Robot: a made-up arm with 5 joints.
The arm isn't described. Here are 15 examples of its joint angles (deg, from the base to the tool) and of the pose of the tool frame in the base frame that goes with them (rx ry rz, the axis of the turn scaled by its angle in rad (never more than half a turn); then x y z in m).
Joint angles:
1: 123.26 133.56 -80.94 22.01 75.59
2: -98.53 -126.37 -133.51 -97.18 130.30
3: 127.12 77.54 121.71 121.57 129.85
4: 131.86 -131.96 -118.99 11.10 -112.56
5: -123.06 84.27 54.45 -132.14 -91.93
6: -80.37 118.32 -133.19 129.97 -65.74
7: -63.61 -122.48 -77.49 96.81 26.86
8: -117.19 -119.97 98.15 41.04 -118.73
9: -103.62 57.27 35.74 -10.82 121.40
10: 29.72 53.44 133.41 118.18 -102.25
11: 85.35 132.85 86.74 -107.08 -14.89
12: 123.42 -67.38 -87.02 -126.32 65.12
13: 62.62 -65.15 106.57 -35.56 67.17
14: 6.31 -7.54 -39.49 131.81 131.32
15: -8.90 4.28 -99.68 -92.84 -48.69
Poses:
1: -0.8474 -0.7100 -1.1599 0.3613 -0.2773 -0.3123
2: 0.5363 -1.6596 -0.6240 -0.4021 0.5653 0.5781
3: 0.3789 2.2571 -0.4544 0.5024 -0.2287 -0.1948
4: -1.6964 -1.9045 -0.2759 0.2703 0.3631 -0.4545
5: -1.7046 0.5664 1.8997 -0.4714 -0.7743 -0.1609
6: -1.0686 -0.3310 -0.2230 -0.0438 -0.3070 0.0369
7: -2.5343 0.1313 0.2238 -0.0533 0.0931 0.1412
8: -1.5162 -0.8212 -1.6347 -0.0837 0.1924 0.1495
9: -0.8249 0.0050 -0.9971 0.0846 -0.3122 -0.3533
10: 0.5940 2.5196 0.0669 0.0297 -0.0789 0.4928
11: -0.1504 0.9310 -2.5534 0.3819 -0.6905 -0.4524
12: 0.2333 1.5556 0.8037 0.2472 0.7267 0.2065
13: 1.3314 -2.0704 0.4557 -0.1699 0.4282 0.3312
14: -2.4446 -1.1790 0.7638 -0.2512 -0.1869 0.0823
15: 1.9875 -1.9705 0.7857 -0.8223 -0.1456 0.1694
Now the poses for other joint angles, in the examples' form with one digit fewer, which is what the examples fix.
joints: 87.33 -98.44 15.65 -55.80 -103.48
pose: -0.728 0.004 0.131 0.256 0.692 -0.217
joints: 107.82 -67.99 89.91 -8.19 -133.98
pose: -0.038 0.637 1.469 0.027 0.453 0.253
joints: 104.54 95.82 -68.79 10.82 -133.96
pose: 0.715 0.631 -1.261 0.554 -0.486 -0.001
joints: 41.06 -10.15 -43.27 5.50 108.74
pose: 1.023 2.405 0.272 0.072 0.296 0.549
